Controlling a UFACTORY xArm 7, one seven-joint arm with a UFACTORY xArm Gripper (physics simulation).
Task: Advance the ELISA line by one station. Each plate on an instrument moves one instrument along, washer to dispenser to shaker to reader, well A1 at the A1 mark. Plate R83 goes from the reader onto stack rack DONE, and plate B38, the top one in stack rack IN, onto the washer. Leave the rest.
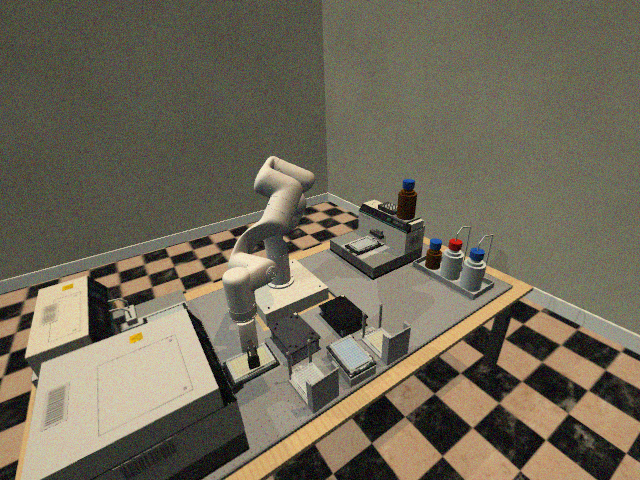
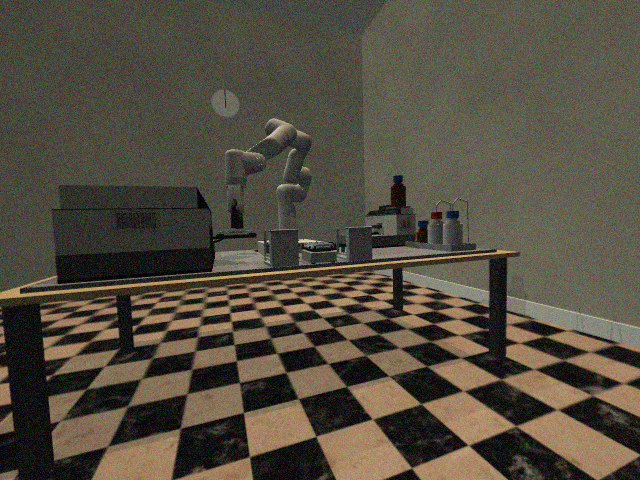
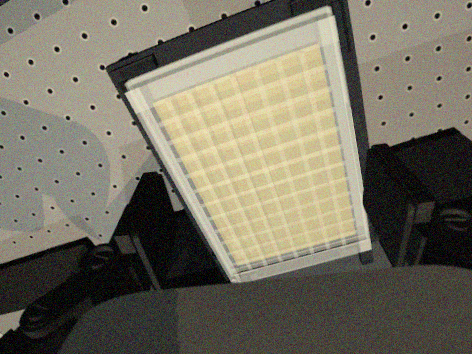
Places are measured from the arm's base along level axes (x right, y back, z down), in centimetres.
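Where they show: gripper, fingertip midpoint: (image 1: 251,356) (image 2: 237,228) (image 3: 265,186); arm's base, origin of the base link: (image 1: 280,280).
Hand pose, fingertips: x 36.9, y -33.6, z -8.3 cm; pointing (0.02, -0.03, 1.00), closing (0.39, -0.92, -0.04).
Observation:
Each offset is from my fingertips to the top centre of the thing. "spot": to the spot under its first point.
A plate with yellow wells @[dx +0.7, dy +0.0, dz +0.9 cm] (image 1: 239,368) (image 3: 260,150) lies flat on the dark carrier @[dx +2.1, dy +0.2, dz +1.7 cm] (image 3: 132,65) (image 2: 242,236) that sticks out of the large instrument @[dx +28.6, dy +5.9, dz -13.6 cm] (image 1: 139,382) (image 2: 131,237) at the front left. My gripper (image 1: 252,358) (image 2: 236,227) (image 3: 265,186) is open and empty, low over this plate, with its fingers wide apart beside the plate's long sides. A plate with light blue wells @[dx -26.0, dy -16.6, dz +6.6 cm] (image 1: 351,353) sits on the small front instrument. Another plate @[dx -82.9, dy +22.7, dz +4.0 cm] (image 1: 364,243) sits on the back right instrument. The left stack rack @[spot: dx -9.6, dy -20.3, dz +5.4 cm] (image 1: 323,388) (image 2: 283,248) holds a whitish plate; the right stack rack @[spot: dx -38.2, dy -26.5, dz +6.4 cm] (image 1: 397,345) (image 2: 358,244) holds a yellowish one. Plate and rack labels are unreadable.
A dark grey block @[dx -20.1, dy +5.8, dz +6.5 cm] (image 1: 294,335) and a black block @[dx -41.3, dy +1.1, dz +8.3 cm] (image 1: 342,313) stand between the arm base and the racks. A bottle tray @[spot: dx -86.6, dy -32.6, dz +11.0 cm] (image 1: 473,295) is at the right. Another instrument (image 1: 62,315) with thin tubes is at the far left. The large instrument's wall stands close beside the gripper.

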